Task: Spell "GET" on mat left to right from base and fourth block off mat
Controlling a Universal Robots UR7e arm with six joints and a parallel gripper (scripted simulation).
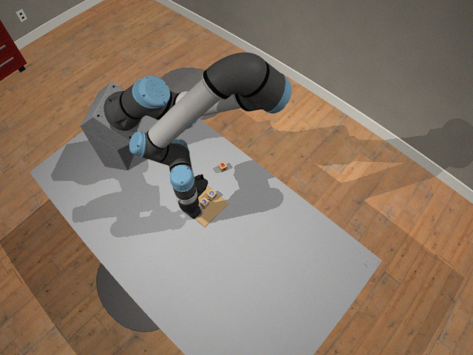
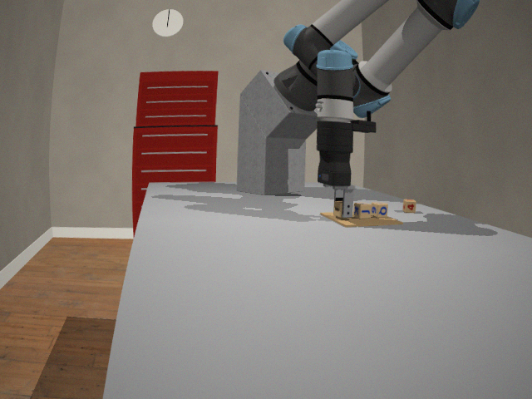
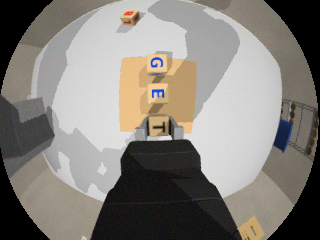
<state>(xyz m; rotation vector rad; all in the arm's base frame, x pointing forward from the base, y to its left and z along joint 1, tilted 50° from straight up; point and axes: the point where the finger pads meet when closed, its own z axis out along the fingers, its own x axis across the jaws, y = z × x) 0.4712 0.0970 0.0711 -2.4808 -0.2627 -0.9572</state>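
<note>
My hand is 20 mm past the E block, 40 mm to the right of it and 10 mm above it. The rest, counted from my hand: tan mat: 20 mm behind, 40 mm to the left, 30 mm below.
</note>
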